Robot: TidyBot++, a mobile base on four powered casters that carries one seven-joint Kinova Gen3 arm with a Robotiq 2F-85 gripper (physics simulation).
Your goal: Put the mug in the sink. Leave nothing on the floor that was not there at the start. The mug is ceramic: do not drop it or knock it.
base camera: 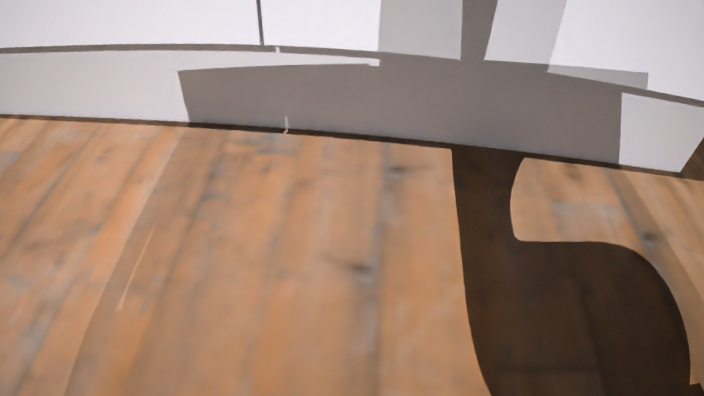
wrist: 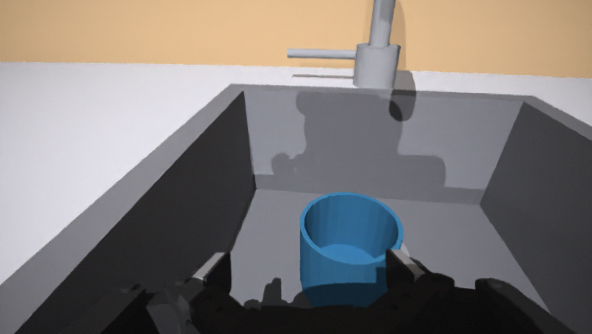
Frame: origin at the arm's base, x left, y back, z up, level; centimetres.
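Seen in the pictures: gripper, fingertip midpoint: (wrist: 307, 268).
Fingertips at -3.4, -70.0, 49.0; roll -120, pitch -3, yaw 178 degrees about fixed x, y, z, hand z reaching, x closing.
A point is followed by its place in that frame, as x, y, z.
The blue mug (wrist: 340, 274) @(-6.4, -74.2, 42.9) is upright inside the grey sink (wrist: 165, 159) in the wrist view, right of the view's middle, with its opening up. Its base is partly hidden behind the gripper, and its handle does not show. My gripper (wrist: 307, 268) @(-3.4, -70.0, 49.0) is open, its two fingertips wide apart with nothing held between them. The right fingertip overlaps the mug's right side in the view; I cannot tell whether they touch. The mug and the sink do not show in the base camera.
A grey faucet (wrist: 376, 66) @(-13.2, -95.4, 54.4) stands behind the sink's back rim, its lever pointing left. White countertop (wrist: 75, 125) @(17.9, -84.7, 51.4) borders the sink, with an orange wall (wrist: 175, 30) @(18.3, -116.5, 56.4) behind. In the base camera, white cabinet fronts (base camera: 125, 22) @(23.5, -54.5, -21.6) stand above the wooden floor (base camera: 300, 250) @(3.4, -37.0, -39.6), which carries dark shadows.
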